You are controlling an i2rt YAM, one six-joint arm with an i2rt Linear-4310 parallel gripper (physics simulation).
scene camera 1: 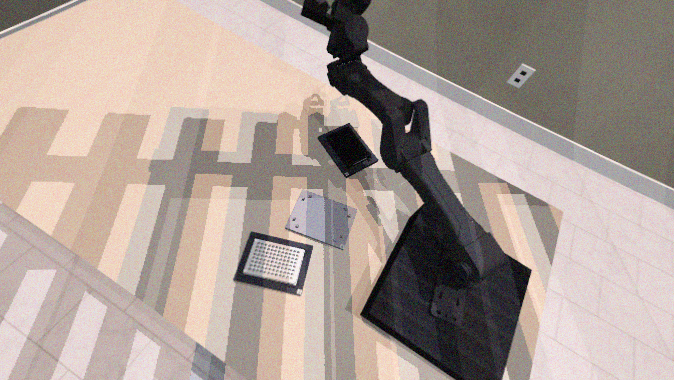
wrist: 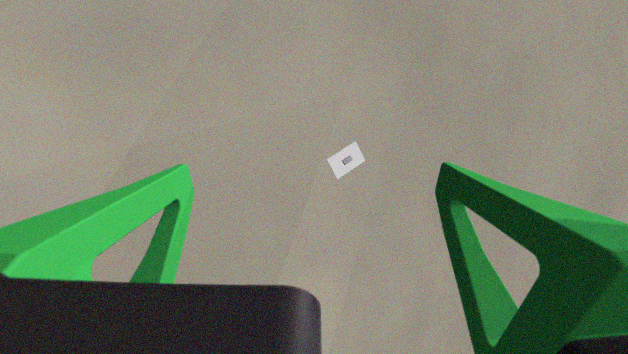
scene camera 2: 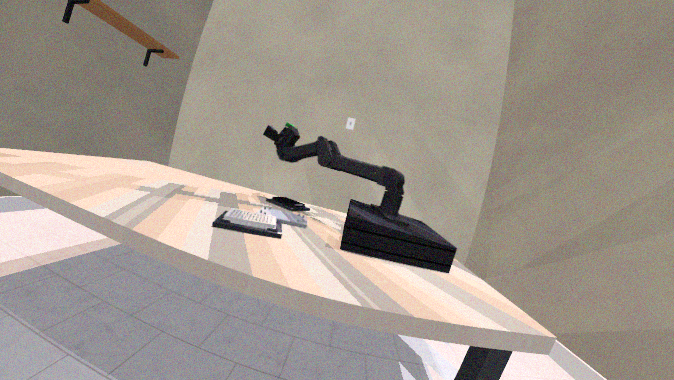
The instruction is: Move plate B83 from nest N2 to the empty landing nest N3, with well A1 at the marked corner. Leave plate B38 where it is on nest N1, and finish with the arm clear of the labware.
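Note:
A white many-welled plate [scene camera 1: 274, 261] [scene camera 2: 251, 218] sits in a dark nest [scene camera 1: 243, 275] [scene camera 2: 246, 232] nearest the front edge. A black plate [scene camera 1: 348, 146] [scene camera 2: 287, 202] appears to sit in another dark nest [scene camera 1: 332, 151] at the back. Between them lies a flat grey-blue nest [scene camera 1: 321, 218] [scene camera 2: 291, 218] with small pegs, bearing no plate. The plate and nest labels are too small to read, so I cannot tell which plate is B83. My gripper [wrist: 314, 177] is open with bare wall between its green fingers. In scene camera 2, the gripper [scene camera 2: 289, 125] is high above the labware; its fingers are mostly hidden there.
The arm's black base box [scene camera 1: 480, 320] [scene camera 2: 397, 240] stands on the table to the right of the nests. A wall outlet [scene camera 1: 521, 75] [scene camera 2: 350, 123] [wrist: 346, 160] shows on the wall behind. A wooden shelf [scene camera 2: 127, 27] hangs at the upper left.

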